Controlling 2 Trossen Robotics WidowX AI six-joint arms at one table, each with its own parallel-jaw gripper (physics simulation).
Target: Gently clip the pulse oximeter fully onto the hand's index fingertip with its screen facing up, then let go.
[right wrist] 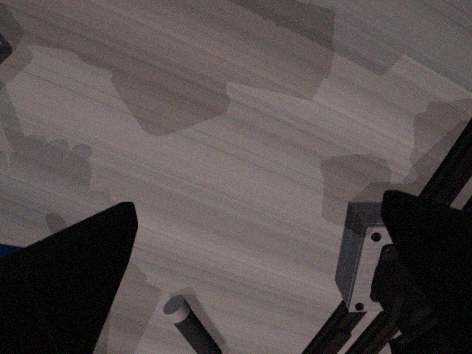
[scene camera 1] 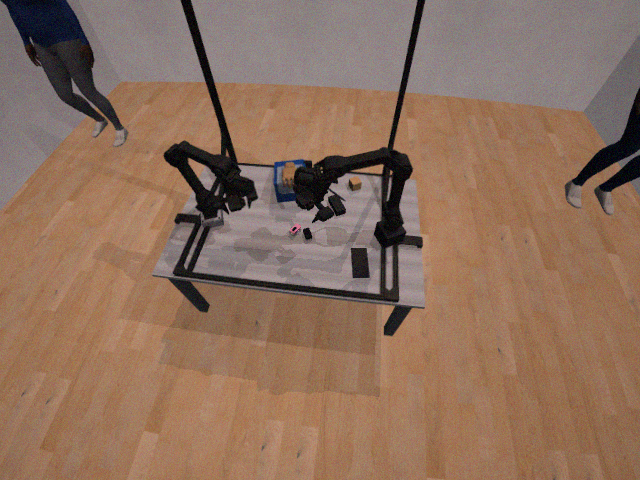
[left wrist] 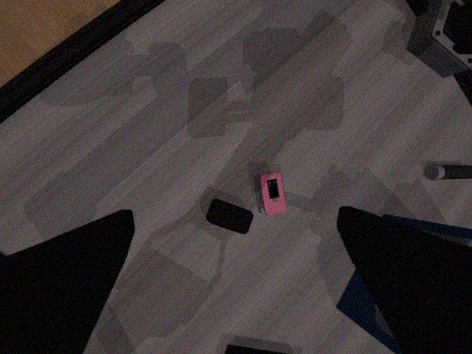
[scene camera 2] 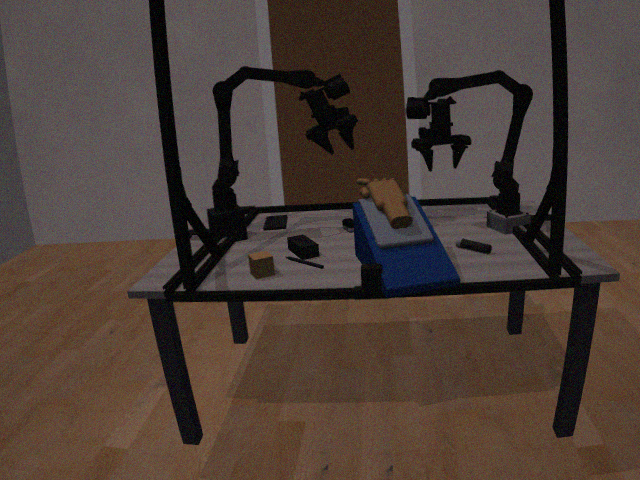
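Pixels of known places: left gripper, fingertip midpoint: (scene camera 1: 305,214) (left wrist: 237,218) (scene camera 2: 342,151); right gripper, fingertip midpoint: (right wrist: 259,208) (scene camera 1: 239,210) (left wrist: 465,10) (scene camera 2: 442,169); left arm's base, link origin: (scene camera 1: 391,227) (scene camera 2: 225,209); right arm's base, link origin: (right wrist: 408,272) (scene camera 1: 210,213) (left wrist: 459,27) (scene camera 2: 508,212).
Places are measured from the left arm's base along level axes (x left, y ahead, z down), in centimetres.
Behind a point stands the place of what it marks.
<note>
The pink pulse oximeter (scene camera 1: 295,229) @[z 6.2, x -19.4, y 39.6 cm] (left wrist: 272,193) @[z 6.2, x -20.0, y 39.4 cm] lies on the table with its dark screen up, close to a small black block (scene camera 1: 307,233) @[z 6.3, x -15.1, y 35.1 cm] (scene camera 2: 347,224) @[z 6.9, x -17.4, y 33.2 cm] (left wrist: 230,216) @[z 6.2, x -15.5, y 35.0 cm]. It does not show in scene camera 2. The tan hand (scene camera 1: 288,174) @[z -9.8, x -39.4, y 34.9 cm] (scene camera 2: 387,196) @[z -7.0, x -45.3, y 31.6 cm] rests on the grey pad of a blue sloped stand (scene camera 1: 284,197) @[z 5.7, x -40.3, y 38.3 cm] (scene camera 2: 418,268) @[z 5.4, x -64.0, y 28.2 cm] (left wrist: 355,295) @[z 6.8, x -38.0, y 28.8 cm]; I cannot pick out its index fingertip. My left gripper (scene camera 1: 310,214) @[z -14.3, x -10.2, y 36.6 cm] (scene camera 2: 343,150) @[z -14.3, x -10.2, y 36.6 cm] (left wrist: 237,218) @[z -14.3, x -10.2, y 36.6 cm] is open and empty, high above the table, with the oximeter between its fingers in the wrist picture. My right gripper (scene camera 1: 240,205) @[z -7.9, x -28.1, y 61.6 cm] (scene camera 2: 443,168) @[z -7.9, x -28.1, y 61.6 cm] (right wrist: 259,208) @[z -7.9, x -28.1, y 61.6 cm] is open and empty, raised beside the stand.
A black box (scene camera 1: 337,205) @[z 6.0, x -25.5, y 15.3 cm] (scene camera 2: 303,246) @[z 6.0, x -32.1, y 13.2 cm], a pen (scene camera 2: 305,261) @[z 8.6, x -36.3, y 11.9 cm] and a wooden cube (scene camera 1: 354,183) @[z 4.5, x -34.9, y 1.5 cm] (scene camera 2: 261,264) @[z 6.0, x -39.2, y -0.5 cm] lie on one side of the stand. A dark cylinder (scene camera 2: 474,245) @[z 7.6, x -54.1, y 52.7 cm] (left wrist: 455,172) @[z 6.9, x -52.3, y 53.2 cm] (right wrist: 195,330) @[z 7.2, x -51.5, y 53.9 cm] lies on the other. A dark slab (scene camera 1: 360,262) @[z 8.7, x 7.1, y 18.1 cm] (scene camera 2: 275,222) @[z 8.7, x 5.4, y 17.6 cm] lies near the left arm's base.
</note>
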